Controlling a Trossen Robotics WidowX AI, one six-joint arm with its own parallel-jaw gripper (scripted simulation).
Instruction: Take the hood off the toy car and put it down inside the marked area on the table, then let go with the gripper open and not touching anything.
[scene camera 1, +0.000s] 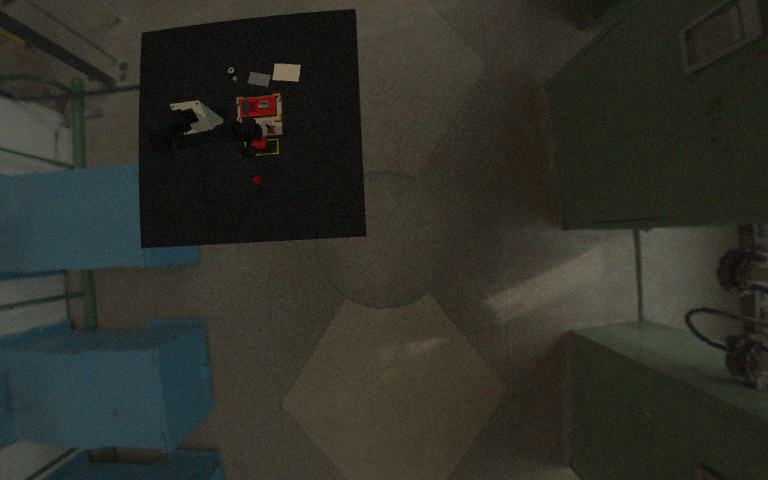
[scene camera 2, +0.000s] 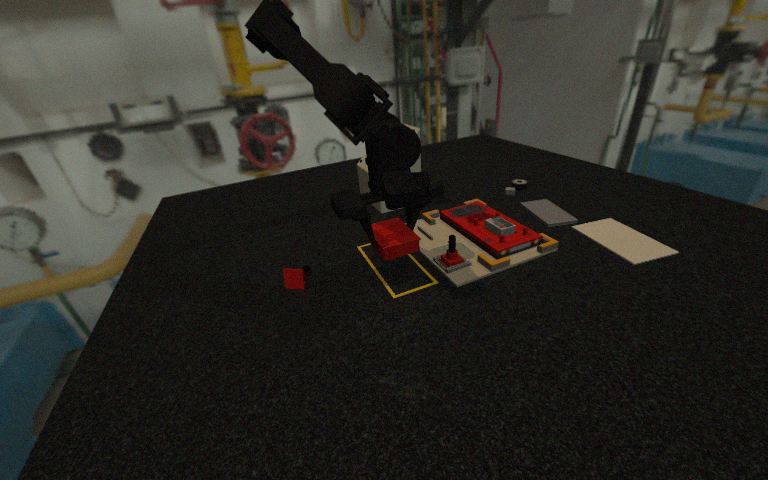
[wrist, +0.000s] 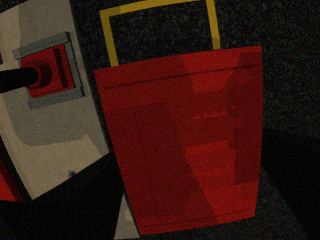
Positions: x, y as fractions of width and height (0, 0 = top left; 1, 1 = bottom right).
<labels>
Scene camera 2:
my gripper: 0.51, 0.50
hood: 0.51, 0.50, held by my gripper
beige plate: 0.83, 0.52
grey plate: 0.72, 0.45
toy car: 0.61, 0.46
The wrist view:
my gripper: 0.59, 0.61
hood: 0.58, 0.54
</labels>
